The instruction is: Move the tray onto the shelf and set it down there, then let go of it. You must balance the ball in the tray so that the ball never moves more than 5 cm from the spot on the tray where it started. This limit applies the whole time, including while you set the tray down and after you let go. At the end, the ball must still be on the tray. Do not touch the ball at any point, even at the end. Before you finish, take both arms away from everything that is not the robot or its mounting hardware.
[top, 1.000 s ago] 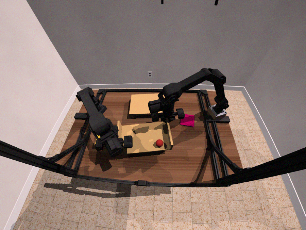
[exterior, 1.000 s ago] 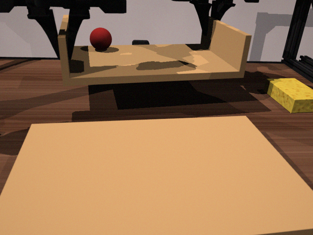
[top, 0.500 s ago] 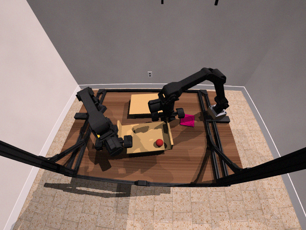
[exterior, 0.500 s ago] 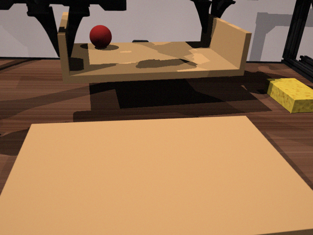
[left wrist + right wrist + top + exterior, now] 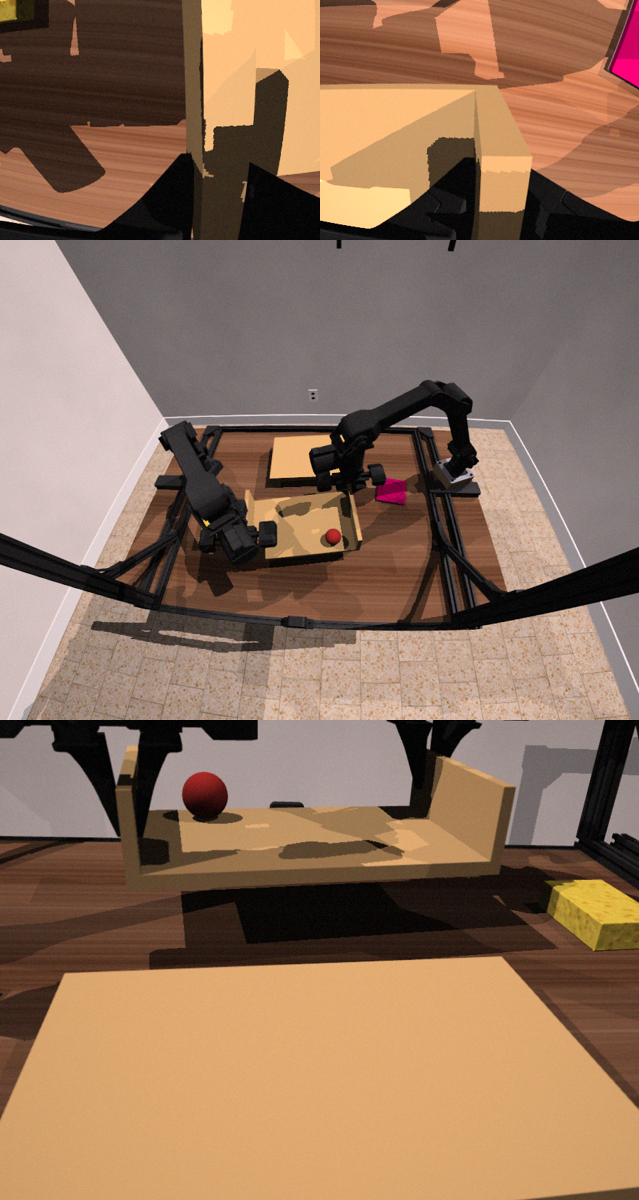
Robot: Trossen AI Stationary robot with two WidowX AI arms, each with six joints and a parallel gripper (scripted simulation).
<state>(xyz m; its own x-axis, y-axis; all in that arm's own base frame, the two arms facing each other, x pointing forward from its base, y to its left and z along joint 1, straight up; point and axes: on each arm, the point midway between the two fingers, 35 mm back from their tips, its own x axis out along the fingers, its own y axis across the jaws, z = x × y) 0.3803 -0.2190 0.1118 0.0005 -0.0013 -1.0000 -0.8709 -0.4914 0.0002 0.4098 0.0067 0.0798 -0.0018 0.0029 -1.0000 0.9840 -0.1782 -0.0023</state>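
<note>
The red ball is 14 cm behind my right hand, 4 cm to the left of it and 4 cm below it. From my right hand the other things lie so: tan tray (13 cm to the left, 9 cm behind, 5 cm below); then yellow sponge (44 cm to the left, 13 cm below, 9 cm behind); then magenta square object (16 cm to the right, 14 cm below, 9 cm ahead).
</note>
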